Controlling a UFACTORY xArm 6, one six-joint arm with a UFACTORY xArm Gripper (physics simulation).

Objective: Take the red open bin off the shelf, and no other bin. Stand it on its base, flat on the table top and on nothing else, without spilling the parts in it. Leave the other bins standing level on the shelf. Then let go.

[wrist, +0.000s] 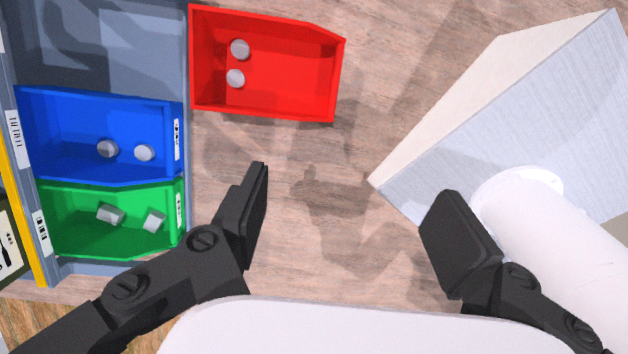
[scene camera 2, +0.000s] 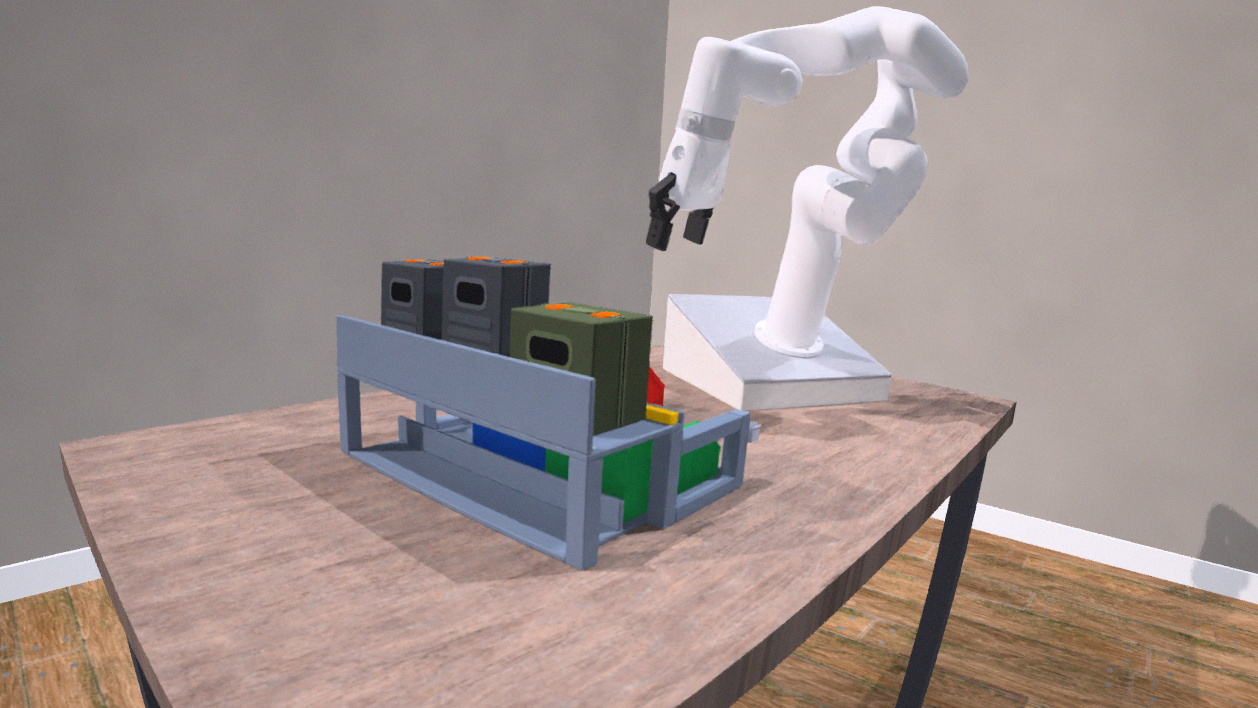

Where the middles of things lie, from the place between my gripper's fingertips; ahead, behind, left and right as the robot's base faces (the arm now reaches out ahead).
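Blue bin (scene camera 2: 527, 453): 260 mm ahead of my hand, 30 mm to the left of it, 210 mm below it. Green bin (scene camera 2: 626, 474): 140 mm to the left of my hand, 260 mm ahead of it and 210 mm below. The olive green case (scene camera 2: 596, 341) is 100 mm below my hand, 370 mm ahead of it and 130 mm to the left; going by their middles, it is the farthest from my hand of the things named here. Red bin (wrist: 293, 70): 50 mm ahead of my hand, 70 mm to the right of it, 210 mm below it.
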